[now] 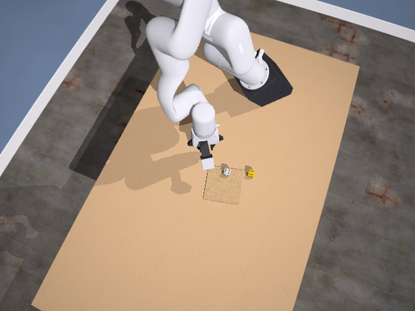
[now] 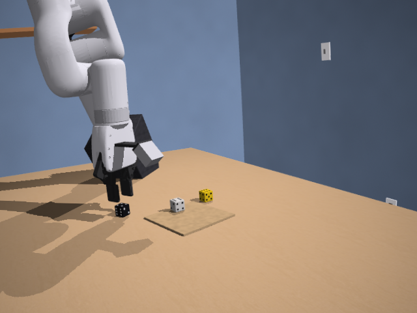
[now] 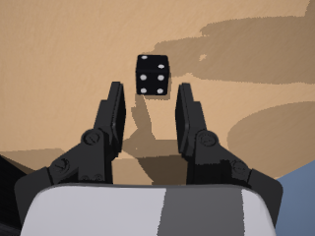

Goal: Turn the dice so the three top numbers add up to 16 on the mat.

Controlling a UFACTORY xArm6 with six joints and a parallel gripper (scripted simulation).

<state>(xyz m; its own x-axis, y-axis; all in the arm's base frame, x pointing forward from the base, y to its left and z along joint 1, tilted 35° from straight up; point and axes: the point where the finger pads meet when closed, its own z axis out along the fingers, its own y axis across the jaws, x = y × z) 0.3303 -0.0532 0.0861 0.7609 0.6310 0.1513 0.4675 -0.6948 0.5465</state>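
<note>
Right now my hand is 50 mm above the black die. Also, from my hand: tan mat 120 mm to the left, 110 mm ahead, 60 mm below; then yellow die 200 mm to the left, 50 mm below, 30 mm ahead; then white die 110 mm to the left, 60 mm ahead, 40 mm below.
</note>
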